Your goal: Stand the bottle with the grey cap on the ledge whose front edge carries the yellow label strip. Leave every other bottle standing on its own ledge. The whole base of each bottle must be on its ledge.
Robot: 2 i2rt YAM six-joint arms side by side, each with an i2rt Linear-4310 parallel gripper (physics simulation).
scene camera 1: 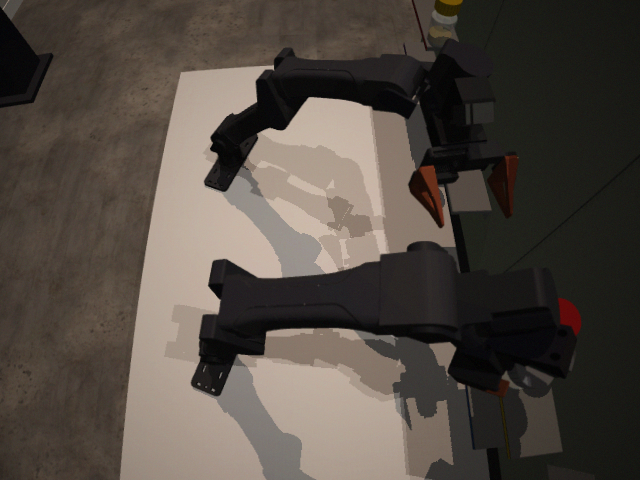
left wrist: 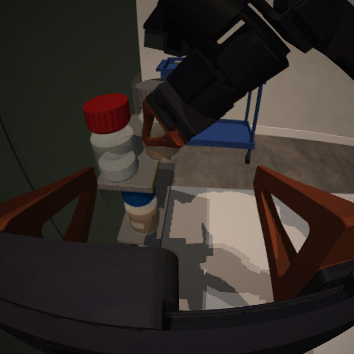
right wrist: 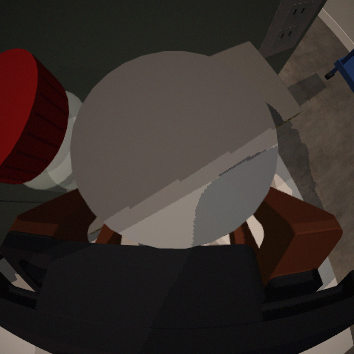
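Seen in the pictures: left gripper, fingertip midpoint: [scene camera 1: 476,221] [left wrist: 174,174]; right gripper, fingertip midpoint: [scene camera 1: 509,369] [left wrist: 157,132]; left arm's base, link origin: [scene camera 1: 232,159].
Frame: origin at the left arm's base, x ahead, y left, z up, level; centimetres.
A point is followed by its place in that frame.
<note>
The bottle with the grey cap [scene camera 1: 528,378] @[x 68.7, y -37.6, z 40.2 cm] [left wrist: 150,88] @[x 68.3, y -33.3, z 40.4 cm] [right wrist: 175,120] @[x 69.7, y -35.8, z 40.2 cm] is upright between the fingers of my right gripper [scene camera 1: 498,387] [left wrist: 157,132] @[x 69.3, y -35.5, z 32.6 cm] [right wrist: 175,173] @[x 69.3, y -35.5, z 32.6 cm]. The cap hides much of the fingers in the right wrist view. The ledge with the yellow label strip [scene camera 1: 540,426] @[x 77.0, y -41.0, z 29.5 cm] [left wrist: 140,178] @[x 68.0, y -28.9, z 29.5 cm] [right wrist: 250,75] @[x 77.1, y -42.4, z 29.5 cm] is beneath the bottle; whether the base touches it I cannot tell. A red-capped bottle [scene camera 1: 570,316] @[x 72.8, y -28.1, z 40.0 cm] [left wrist: 112,147] @[x 69.7, y -26.8, z 35.4 cm] [right wrist: 30,115] @[x 70.7, y -31.3, z 39.9 cm] stands on the same ledge, beside the grey-capped one. My left gripper [scene camera 1: 475,221] @[x 57.5, y -20.5, z 41.4 cm] [left wrist: 174,174] @[x 57.5, y -20.5, z 41.4 cm] is open and empty, apart from the bottles.
A blue-capped bottle [left wrist: 142,212] @[x 68.8, y -28.9, z 21.8 cm] stands on a lower ledge [left wrist: 131,236] @[x 71.0, y -27.0, z 15.5 cm]. A yellow-capped bottle [scene camera 1: 444,23] @[x 43.9, y 27.8, z 35.6 cm] stands at the top in scene camera 1. A pale ledge [scene camera 1: 469,193] @[x 59.1, y -2.9, z 22.5 cm] lies below my left gripper. A blue cart [left wrist: 225,134] is in the background.
</note>
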